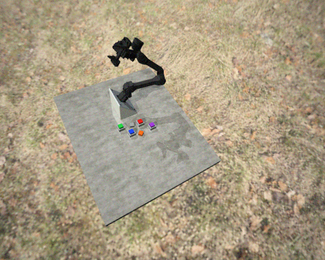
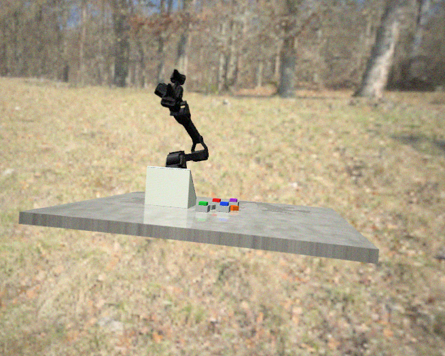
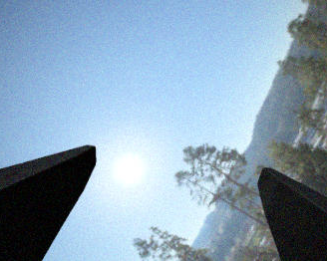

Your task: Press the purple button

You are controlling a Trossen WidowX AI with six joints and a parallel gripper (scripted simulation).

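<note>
The purple button is 52 cm below my gripper tip, 29 cm ahead of it and 15 cm to the left of it. From my gripper tip the other things lie so: grey block 54 cm below, 20 cm ahead, 2 cm to the left; green button 52 cm below, 18 cm ahead, 6 cm to the right; red button 52 cm below, 21 cm ahead, 9 cm to the left.
</note>
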